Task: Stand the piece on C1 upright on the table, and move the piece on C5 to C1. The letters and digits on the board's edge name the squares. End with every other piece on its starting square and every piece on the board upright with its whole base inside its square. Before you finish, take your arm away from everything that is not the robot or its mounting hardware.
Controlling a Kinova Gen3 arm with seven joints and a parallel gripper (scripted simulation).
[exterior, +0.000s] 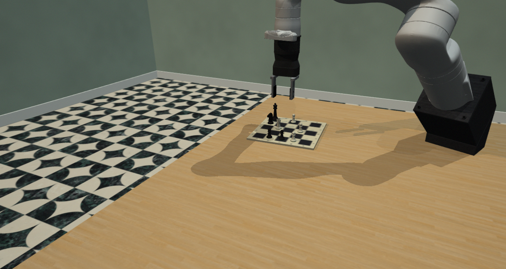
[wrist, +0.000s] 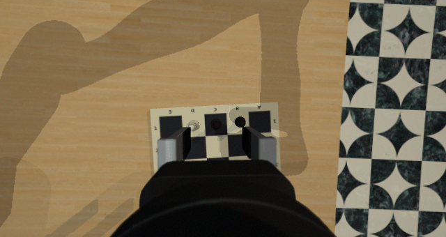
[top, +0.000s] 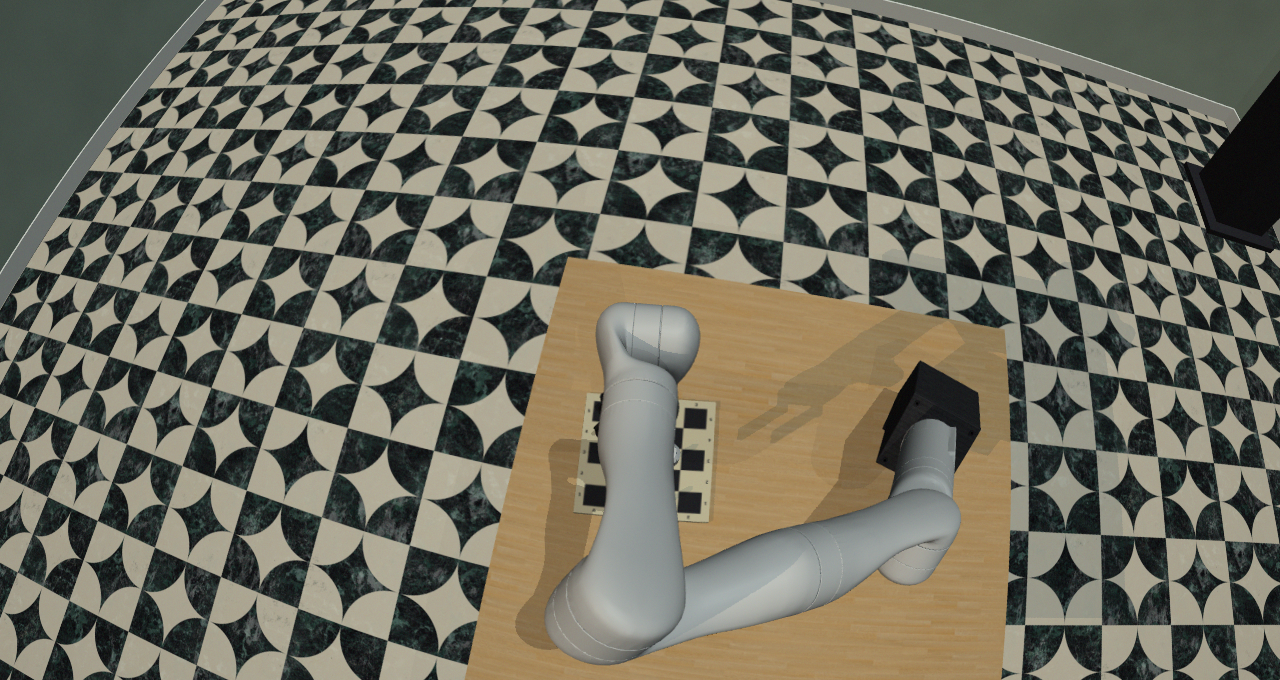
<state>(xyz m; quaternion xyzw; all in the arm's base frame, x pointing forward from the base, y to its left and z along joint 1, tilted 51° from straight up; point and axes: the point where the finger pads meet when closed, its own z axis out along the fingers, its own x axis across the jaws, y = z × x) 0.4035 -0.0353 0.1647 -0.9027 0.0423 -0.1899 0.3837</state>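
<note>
Right now the chessboard is 16 cm below my hand, 8 cm to the right of it and 1 cm ahead of it. The rest, counted from my hand: black knight: 14 cm below, 10 cm to the right, 9 cm ahead; black king: 15 cm to the right, 12 cm below, 9 cm ahead.
</note>
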